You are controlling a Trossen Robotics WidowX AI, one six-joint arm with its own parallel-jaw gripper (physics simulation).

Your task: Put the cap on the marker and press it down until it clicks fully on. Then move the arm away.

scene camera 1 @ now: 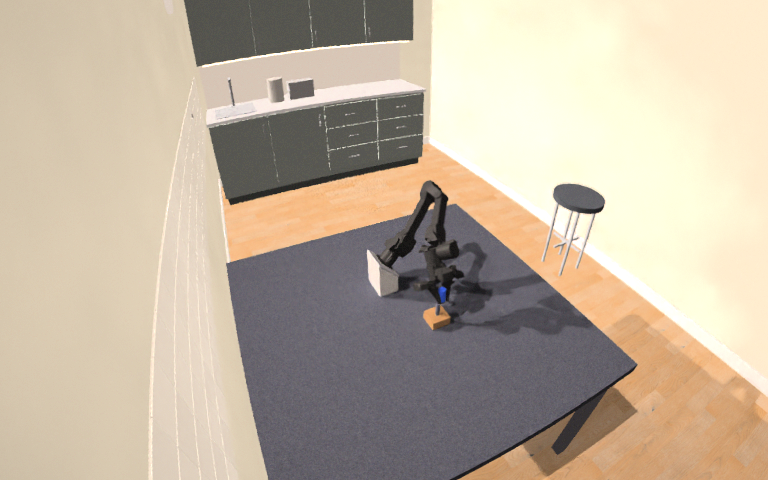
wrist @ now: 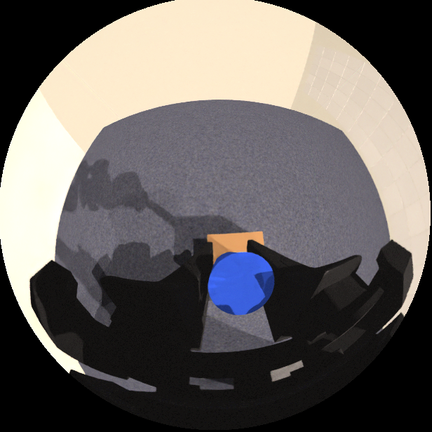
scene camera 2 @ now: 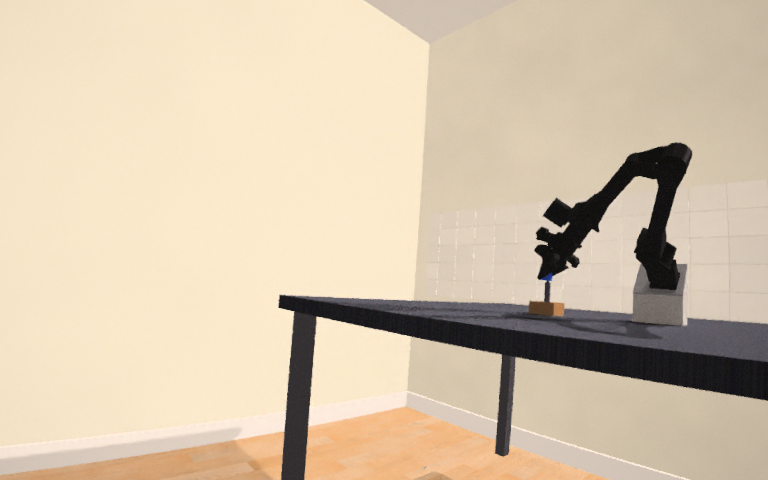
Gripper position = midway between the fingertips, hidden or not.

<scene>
In view: the gripper (scene camera 2: 540, 279), a blue cap (wrist: 240, 282) and an orange-brown block (wrist: 234, 242).
The gripper shows as well in scene camera 1 (scene camera 1: 444, 302) and in the wrist view (wrist: 229, 245).
</scene>
